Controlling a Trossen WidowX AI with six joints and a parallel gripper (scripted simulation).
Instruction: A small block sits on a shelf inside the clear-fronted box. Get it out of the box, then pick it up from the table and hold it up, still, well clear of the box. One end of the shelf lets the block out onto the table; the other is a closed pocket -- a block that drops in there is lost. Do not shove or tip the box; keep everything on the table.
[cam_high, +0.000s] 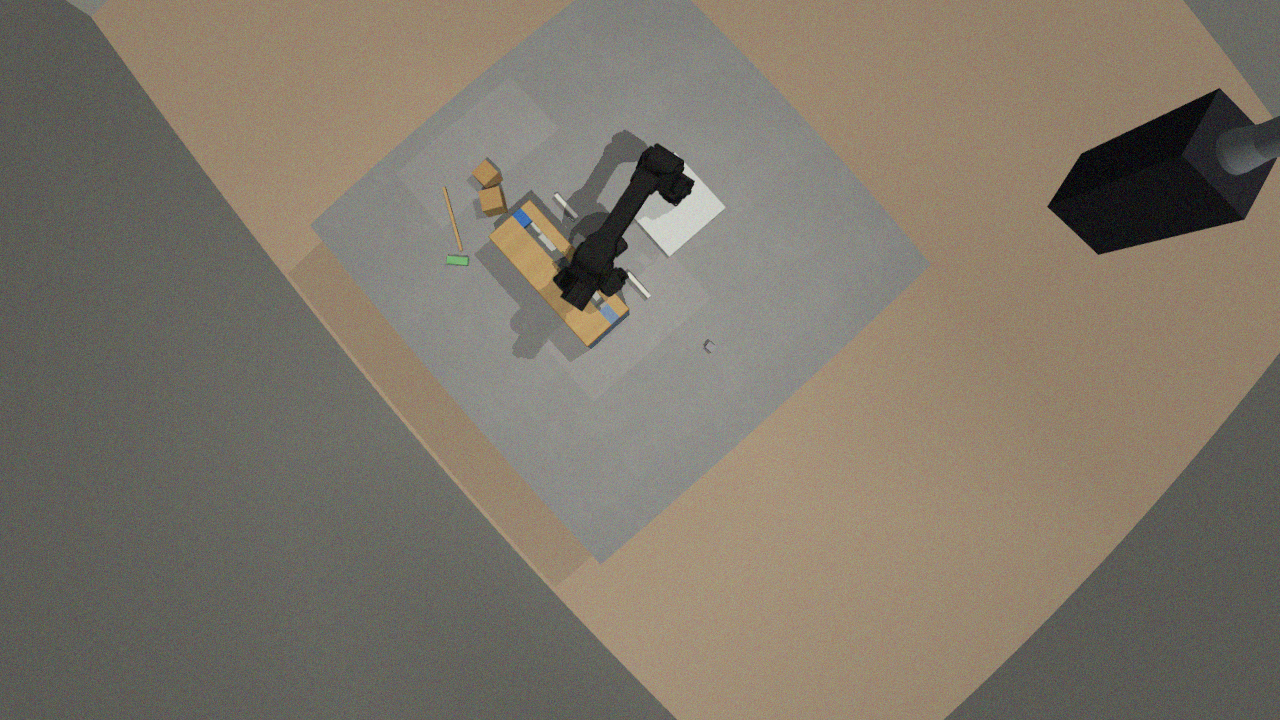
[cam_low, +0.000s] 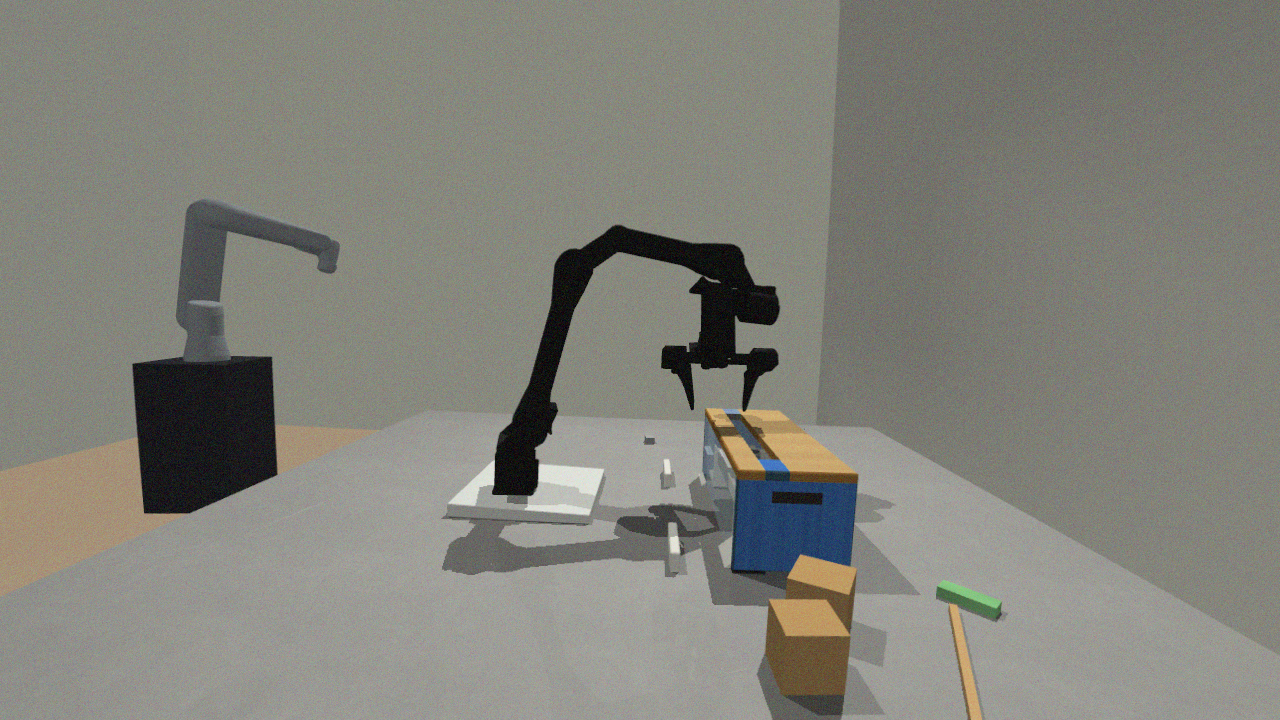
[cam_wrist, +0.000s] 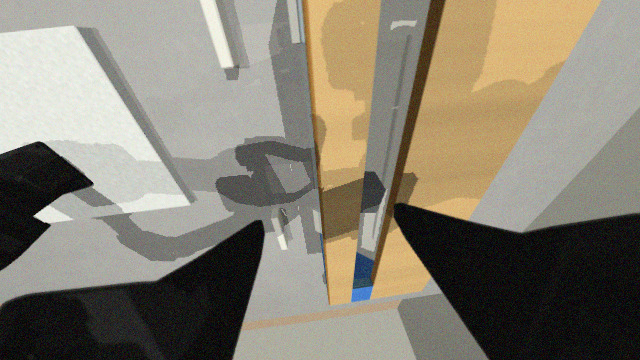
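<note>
Now: gripper tip 20 mm short of the box, 40 mm to the left of it and 90 mm above it. From my gripper tip the other things lie so: grey block 40 mm ahead, 50 mm to the right, 70 mm below; then wooden stick 120 mm ahead, 410 mm to the right, 150 mm below.
</note>
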